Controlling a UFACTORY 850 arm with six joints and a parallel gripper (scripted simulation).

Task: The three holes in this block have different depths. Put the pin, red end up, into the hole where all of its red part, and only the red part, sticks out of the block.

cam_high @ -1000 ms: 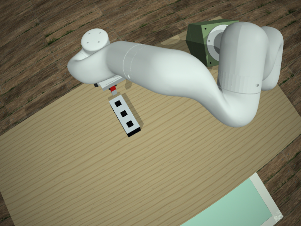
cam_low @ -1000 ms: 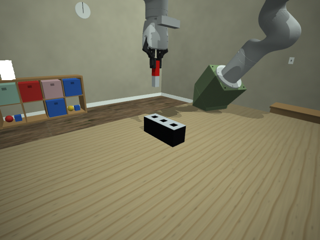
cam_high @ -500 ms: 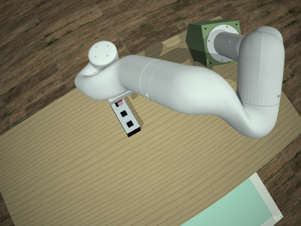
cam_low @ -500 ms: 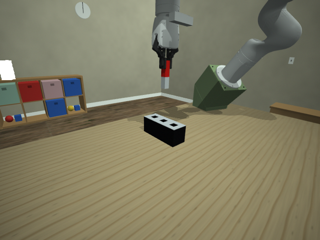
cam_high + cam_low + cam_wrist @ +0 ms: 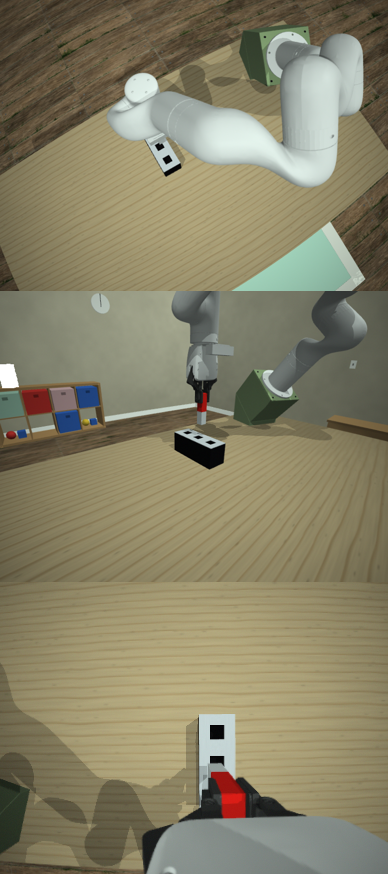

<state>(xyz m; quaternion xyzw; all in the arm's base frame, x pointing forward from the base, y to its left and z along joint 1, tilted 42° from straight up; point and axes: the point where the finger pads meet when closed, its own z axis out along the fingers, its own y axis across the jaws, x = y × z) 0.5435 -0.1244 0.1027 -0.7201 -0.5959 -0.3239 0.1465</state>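
Now: the block 10 mm ahead of my hand and 180 mm below it. The rest, counted from my hand: pin (20 mm below).
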